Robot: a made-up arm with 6 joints. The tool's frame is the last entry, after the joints.
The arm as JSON. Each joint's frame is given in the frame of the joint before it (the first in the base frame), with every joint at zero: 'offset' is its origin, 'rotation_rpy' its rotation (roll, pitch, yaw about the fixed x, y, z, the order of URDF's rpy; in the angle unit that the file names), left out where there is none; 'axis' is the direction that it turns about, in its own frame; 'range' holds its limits. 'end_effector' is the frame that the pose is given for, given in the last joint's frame.
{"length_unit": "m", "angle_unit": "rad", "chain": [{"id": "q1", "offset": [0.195, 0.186, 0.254], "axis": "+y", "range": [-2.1, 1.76]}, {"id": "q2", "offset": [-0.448, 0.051, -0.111], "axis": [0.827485, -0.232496, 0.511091], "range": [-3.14, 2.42]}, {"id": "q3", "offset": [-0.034, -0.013, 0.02], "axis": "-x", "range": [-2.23, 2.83]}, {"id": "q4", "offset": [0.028, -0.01, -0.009], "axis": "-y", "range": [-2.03, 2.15]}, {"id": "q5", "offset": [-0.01, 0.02, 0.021], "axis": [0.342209, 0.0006, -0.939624], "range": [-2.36, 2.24]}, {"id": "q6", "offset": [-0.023, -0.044, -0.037], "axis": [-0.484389, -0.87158, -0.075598], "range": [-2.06, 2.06]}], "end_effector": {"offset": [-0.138, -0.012, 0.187], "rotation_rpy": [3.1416, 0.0, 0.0]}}
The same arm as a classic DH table. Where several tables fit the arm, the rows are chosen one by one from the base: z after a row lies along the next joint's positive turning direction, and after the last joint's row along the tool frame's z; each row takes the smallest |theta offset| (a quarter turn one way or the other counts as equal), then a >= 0, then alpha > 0; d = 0 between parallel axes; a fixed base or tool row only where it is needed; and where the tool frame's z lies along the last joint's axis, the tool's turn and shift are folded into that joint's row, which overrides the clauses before.
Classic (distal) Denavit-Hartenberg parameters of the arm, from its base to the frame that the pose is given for. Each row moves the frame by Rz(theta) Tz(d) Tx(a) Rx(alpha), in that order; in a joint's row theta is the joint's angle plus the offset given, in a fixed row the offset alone. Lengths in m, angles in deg.
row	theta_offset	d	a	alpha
base (fixed)	0	0.254	0.195	-90
q1	58.3	0.1319	-0.141	103.44
q2	-69.37	-0.4099	0.0036	145.84
q3	-65.54	0.0408	0.009	-90
q4	-69.99	-0.01	0.0022	-90.03
q5	28.9	0.009	0.0087	95.47
q6	-17.47	0.1331	0.1148	-85.66
tool (fixed)	150.94	-0.1929	0	0
Joint limits (deg, base to tool): -120.32..100.84 -179.91..138.66 -127.77..162.15 -116.31..123.19 -135.22..128.34 -118.03..118.03

